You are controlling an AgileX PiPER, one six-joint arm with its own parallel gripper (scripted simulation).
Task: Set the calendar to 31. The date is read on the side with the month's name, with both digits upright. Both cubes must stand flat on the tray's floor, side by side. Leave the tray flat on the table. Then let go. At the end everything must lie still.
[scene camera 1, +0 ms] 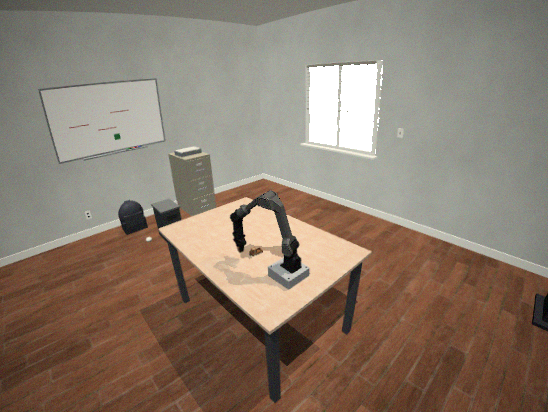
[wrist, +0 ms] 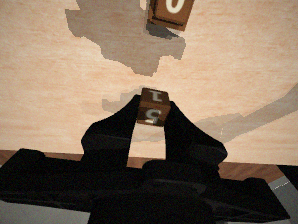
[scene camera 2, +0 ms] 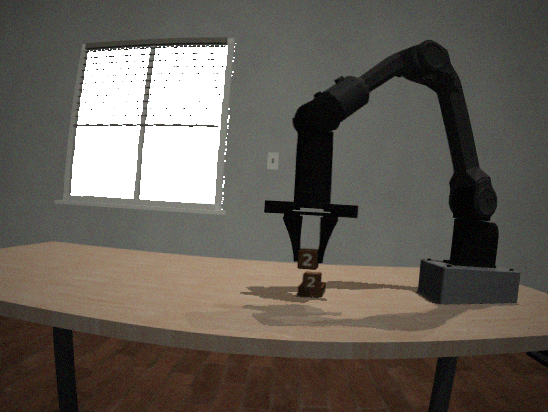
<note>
In view: my gripper [scene camera 2: 308,261].
My gripper shows as well in the wrist view [wrist: 152,105].
</note>
